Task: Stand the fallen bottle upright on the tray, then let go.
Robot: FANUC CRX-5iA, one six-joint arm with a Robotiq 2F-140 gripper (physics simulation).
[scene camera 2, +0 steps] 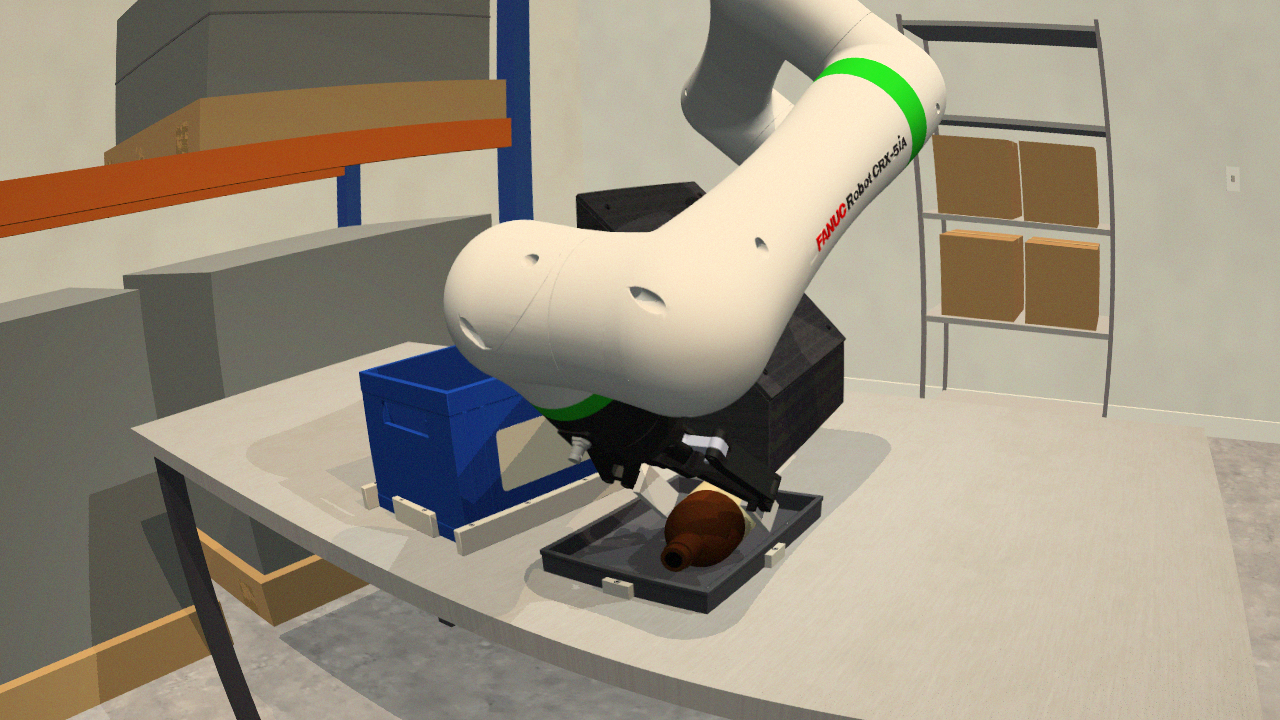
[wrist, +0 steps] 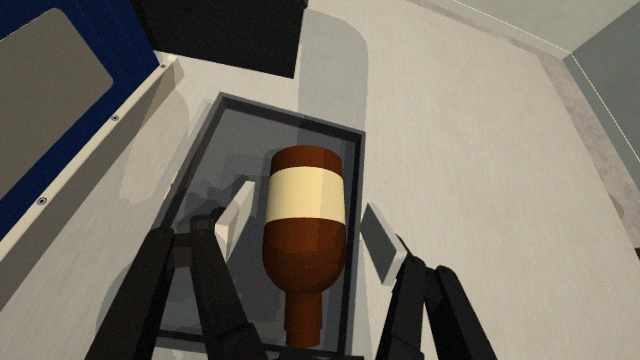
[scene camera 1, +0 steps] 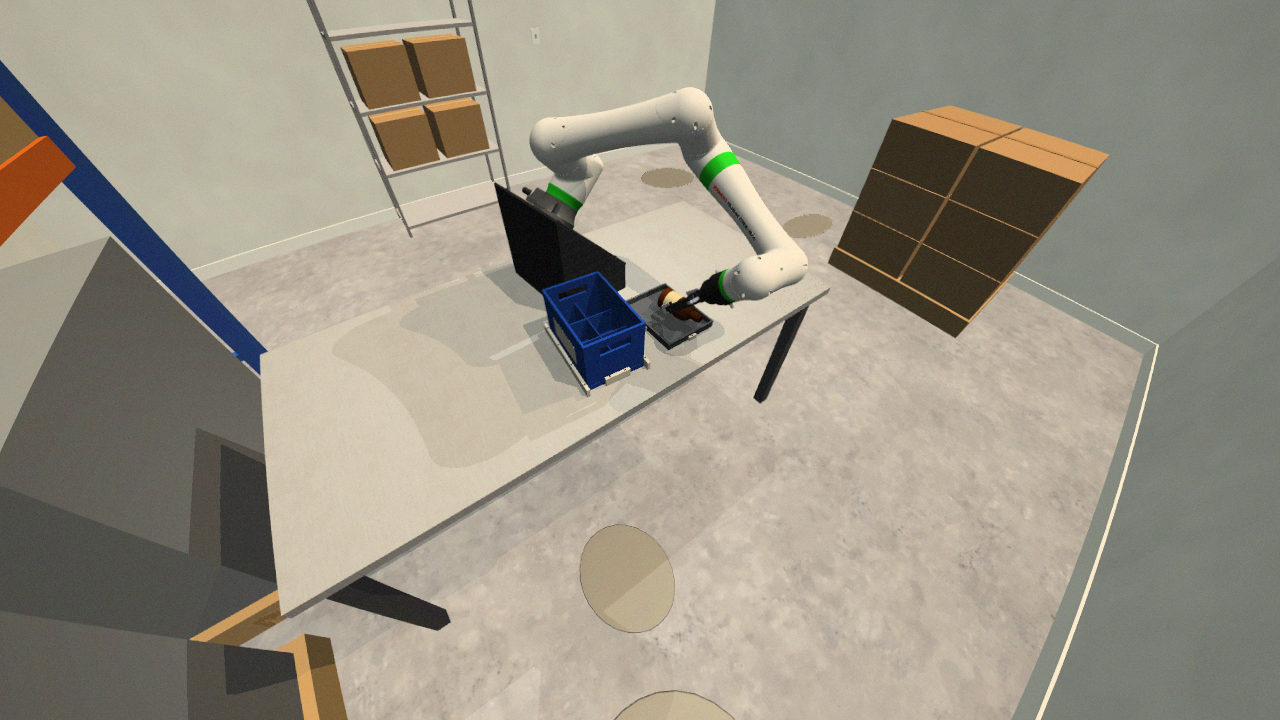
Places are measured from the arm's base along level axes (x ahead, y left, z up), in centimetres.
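Where they show: gripper, fingertip midpoint: (scene camera 2: 720,512) (wrist: 310,206) (scene camera 1: 675,302); arm's base, link origin: (scene camera 1: 553,217).
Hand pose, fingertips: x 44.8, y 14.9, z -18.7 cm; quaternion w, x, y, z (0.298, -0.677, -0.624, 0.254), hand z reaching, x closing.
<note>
Each offset is from my fingertips to the centre of the thing. "pt": to the spot under its first point.
The brown bottle {dx +3.0, dy -0.3, dz -0.5 cm} (scene camera 1: 693,314) (scene camera 2: 702,528) (wrist: 306,255) with a cream label lies on its side in the dark grey tray {dx -0.7, dy -3.6, dz -3.5 cm} (scene camera 1: 657,326) (scene camera 2: 666,598) (wrist: 250,135). In the wrist view its neck points toward the bottom edge and its base toward the top, close to the tray's right wall. My gripper (scene camera 1: 677,305) (scene camera 2: 709,504) (wrist: 310,206) is tilted low over the tray and open. Its two pale pads stand on either side of the bottle, with a gap on each side in the wrist view. The left pad is over the tray, the right pad at or beyond its right rim.
A blue divided crate {dx -5.7, dy -30.9, dz +4.0 cm} (scene camera 1: 608,362) (scene camera 2: 411,456) (wrist: 125,45) stands beside the tray, edged by pale strips {pt dx +1.7, dy -21.9, dz -2.9 cm} (scene camera 2: 528,514) (wrist: 115,118). A black box (scene camera 1: 554,255) (scene camera 2: 805,385) (wrist: 225,35) stands behind them. The table edge (scene camera 2: 537,640) runs in front of the tray.
</note>
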